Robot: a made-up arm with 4 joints.
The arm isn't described. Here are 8 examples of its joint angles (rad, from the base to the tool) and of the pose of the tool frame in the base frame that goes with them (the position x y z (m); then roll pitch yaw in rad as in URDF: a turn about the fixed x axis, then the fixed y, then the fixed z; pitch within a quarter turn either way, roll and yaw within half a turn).
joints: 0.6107 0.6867 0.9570 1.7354
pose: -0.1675 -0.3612 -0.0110 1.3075 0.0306 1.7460
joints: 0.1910 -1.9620 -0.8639 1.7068
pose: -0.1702 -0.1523 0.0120 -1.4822 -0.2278 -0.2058
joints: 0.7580 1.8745 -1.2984 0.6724
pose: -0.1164 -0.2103 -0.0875 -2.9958 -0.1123 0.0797
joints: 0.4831 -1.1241 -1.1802 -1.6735
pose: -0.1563 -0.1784 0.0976 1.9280 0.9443 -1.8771
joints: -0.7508 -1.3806 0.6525 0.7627
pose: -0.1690 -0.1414 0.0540 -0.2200 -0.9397 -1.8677
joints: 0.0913 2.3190 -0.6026 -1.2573
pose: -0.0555 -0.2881 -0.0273 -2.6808 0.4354 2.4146
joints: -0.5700 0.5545 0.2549 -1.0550
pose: -0.1494 -0.2791 0.2109 0.0546 0.0601 -2.0544
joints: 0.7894 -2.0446 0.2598 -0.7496
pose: -0.1103 -0.0848 0.0210 0.7685 -0.3616 3.0965
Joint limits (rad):
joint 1: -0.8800..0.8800
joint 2: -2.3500..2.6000
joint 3: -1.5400..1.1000
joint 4: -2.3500..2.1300
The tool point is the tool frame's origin. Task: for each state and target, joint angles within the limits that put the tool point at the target. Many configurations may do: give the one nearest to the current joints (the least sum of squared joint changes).
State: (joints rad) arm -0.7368 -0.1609 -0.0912 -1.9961
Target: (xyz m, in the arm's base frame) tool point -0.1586 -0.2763 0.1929
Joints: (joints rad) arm -0.3901 0.0605 -0.1503 -1.8928
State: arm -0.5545 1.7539 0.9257 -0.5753
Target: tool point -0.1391 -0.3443 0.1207
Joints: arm -0.1233 1.0115 0.8330 -0.6302
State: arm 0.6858 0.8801 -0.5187 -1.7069
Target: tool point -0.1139 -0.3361 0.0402
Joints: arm 0.2208 0.9174 -0.5652 -1.5335
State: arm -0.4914 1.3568 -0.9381 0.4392
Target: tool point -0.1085 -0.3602 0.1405
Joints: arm -0.5885 1.9674 -0.4748 0.2364
